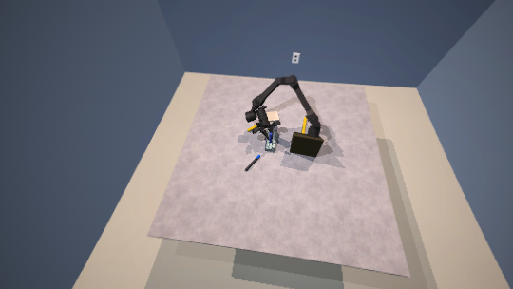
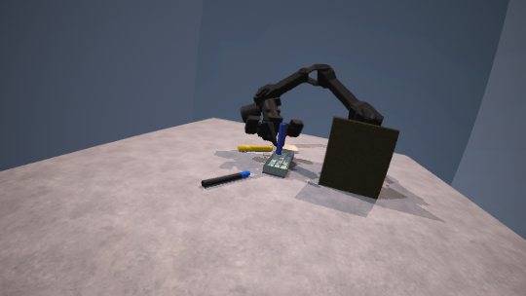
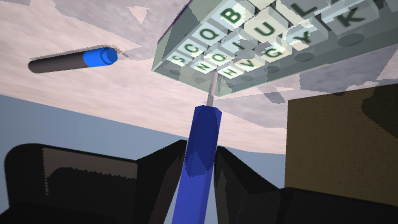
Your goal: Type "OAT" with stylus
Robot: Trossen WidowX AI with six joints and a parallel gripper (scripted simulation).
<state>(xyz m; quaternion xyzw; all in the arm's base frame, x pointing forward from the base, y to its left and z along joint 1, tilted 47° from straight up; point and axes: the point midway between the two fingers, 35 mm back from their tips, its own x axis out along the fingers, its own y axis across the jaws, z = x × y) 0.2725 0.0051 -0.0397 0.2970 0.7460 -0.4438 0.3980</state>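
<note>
My gripper tip is 130 mm short of the yellow pencil, 140 mm to the left of it and 70 mm above it. Round my gripper tip: grey stylus tip (50 mm below); then blue stylus (10 mm below); then pen with blue cap (70 mm ahead, 130 mm to the left, 70 mm below).
</note>
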